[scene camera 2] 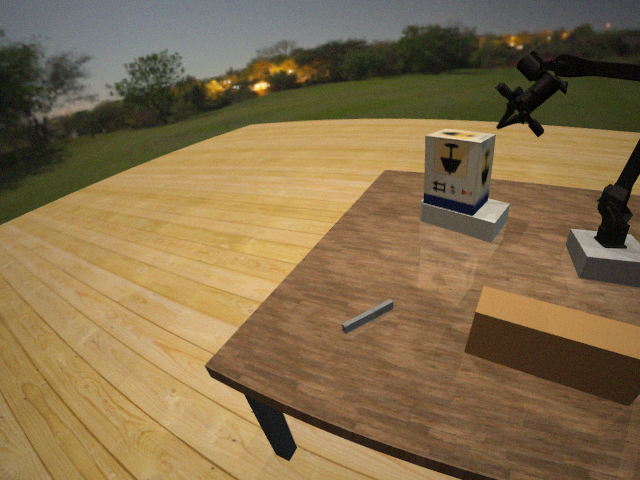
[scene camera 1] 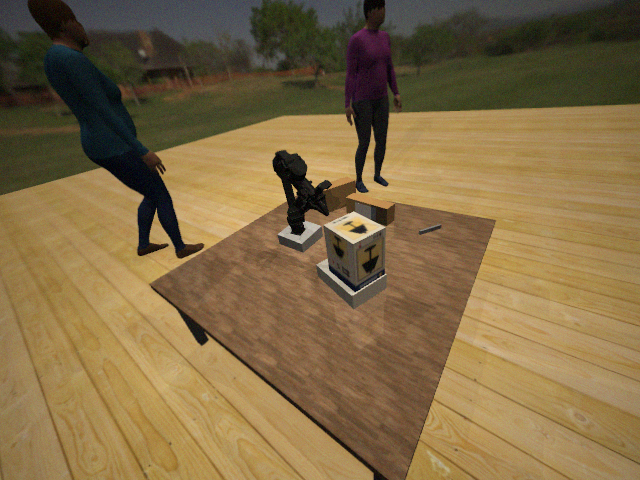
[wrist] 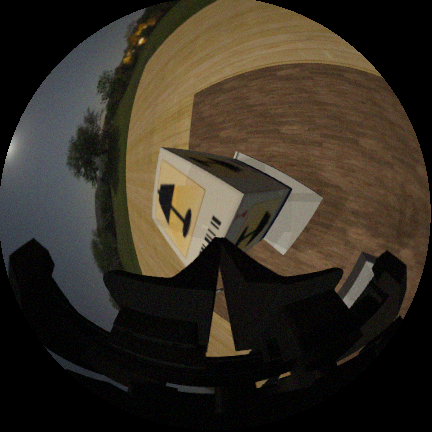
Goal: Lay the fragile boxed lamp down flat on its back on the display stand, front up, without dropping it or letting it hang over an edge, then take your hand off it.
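Places are measured from the arm's base along level axes (x left, y back, z up), in metres.
Pixels of known places: gripper, between the fingertips: (scene camera 2: 496,128) (scene camera 1: 328,215) (wrist: 218,242); arm's base, origin of its link: (scene camera 2: 609,242) (scene camera 1: 298,231).
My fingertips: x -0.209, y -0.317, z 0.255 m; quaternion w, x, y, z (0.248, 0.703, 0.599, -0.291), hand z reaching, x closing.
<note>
For each thing: its top centre in the pictures, then the offset to it from my fingertips. Level surfaces: height alone.
- brown block, centre of its top: (scene camera 1: 335,183) dz -0.161, dx +0.670, dy +0.293 m
- wooden table, height of its surface: dz -0.321 m
- thin grey bar, centre of its top: (scene camera 2: 368,312) (scene camera 1: 430,227) dz -0.299, dx +0.507, dy -0.325 m
The boxed lamp (scene camera 1: 356,253) (scene camera 2: 457,173) (wrist: 200,205), a white box with yellow lamp pictures and a dark blue band at its bottom, stands upright on the display stand (scene camera 1: 356,298) (scene camera 2: 483,227) (wrist: 300,210), a low pale block. The box stands toward the stand's far side from the arm; bare stand top shows on the arm's side. My gripper (scene camera 1: 327,213) (scene camera 2: 498,127) (wrist: 218,242) is shut and empty. In scene camera 2 its tips are a little above the level of the box's top, beside it and apart from it.
Brown blocks (scene camera 1: 371,201) (scene camera 2: 558,330) and another brown block (scene camera 1: 338,192) stand on the wooden table (scene camera 1: 310,330) (scene camera 2: 413,392) (wrist: 300,110). A thin grey bar (scene camera 1: 430,229) (scene camera 2: 368,316) lies on it. The arm's base block (scene camera 1: 299,240) (scene camera 2: 602,266) is beside the stand. Two people stand beyond the table.
</note>
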